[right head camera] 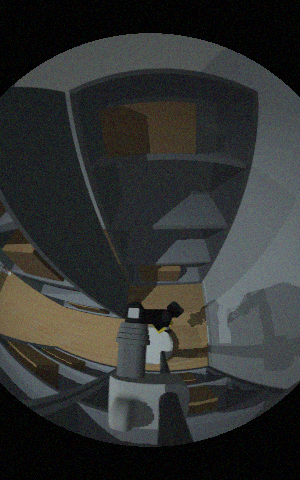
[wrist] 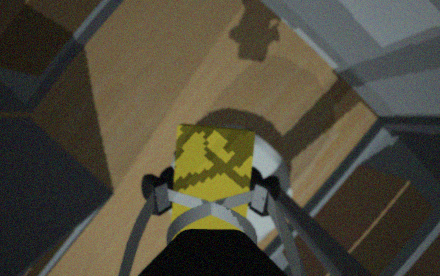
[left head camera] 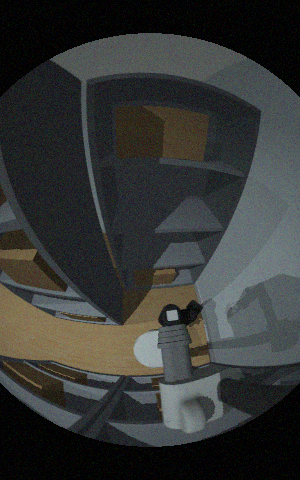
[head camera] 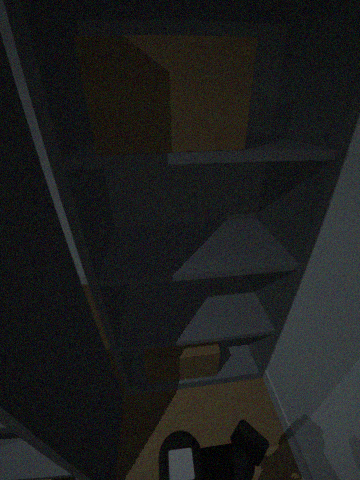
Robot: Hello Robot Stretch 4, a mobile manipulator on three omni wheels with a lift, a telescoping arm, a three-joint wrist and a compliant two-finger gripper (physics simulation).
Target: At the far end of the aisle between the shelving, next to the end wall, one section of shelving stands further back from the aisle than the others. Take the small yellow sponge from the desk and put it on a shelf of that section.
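Seen in the pictures: gripper, fingertip midpoint: [wrist: 210,182]; robot's base at its link origin: [right head camera: 152,344] [left head camera: 153,347].
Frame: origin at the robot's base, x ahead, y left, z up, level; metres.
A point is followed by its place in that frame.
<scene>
The yellow sponge [wrist: 215,155] @(y -0.113, x 0.183, z 0.774 m) is held between the two fingertips of my gripper [wrist: 210,182] @(y -0.087, x 0.165, z 0.737 m) in the wrist view, above the robot's pale round base and the wooden floor. In the right head view a thin yellow edge of the sponge [right head camera: 162,330] @(y -0.089, x 0.129, z 0.774 m) shows under the dark wrist. The set-back shelving section [head camera: 237,255] @(y -0.325, x 0.841, z 0.963 m) [left head camera: 190,220] @(y -0.309, x 0.832, z 0.963 m) [right head camera: 191,216] @(y -0.309, x 0.836, z 0.963 m) stands ahead, beside the end wall. Its middle shelf boards show bare surface on the right; their left part lies in deep shadow. The gripper is low in front of this section, apart from its shelves. The desk does not show.
A large cardboard box [head camera: 212,95] @(y -0.156, x 0.765, z 1.564 m) [left head camera: 186,132] @(y -0.156, x 0.765, z 1.566 m) [right head camera: 172,127] @(y -0.154, x 0.765, z 1.550 m) stands on an upper shelf, and a smaller box [head camera: 200,362] @(y -0.168, x 0.765, z 0.240 m) [left head camera: 165,275] @(y -0.184, x 0.765, z 0.269 m) on the bottom one. The neighbouring section's dark side panel [head camera: 40,300] @(y 0.332, x 0.508, z 1.115 m) [left head camera: 50,165] @(y 0.331, x 0.447, z 1.487 m) juts out at left. The end wall [head camera: 320,280] @(y -0.620, x 0.666, z 0.935 m) [left head camera: 265,240] @(y -0.621, x 0.410, z 1.160 m) is at right. More shelving is behind.
</scene>
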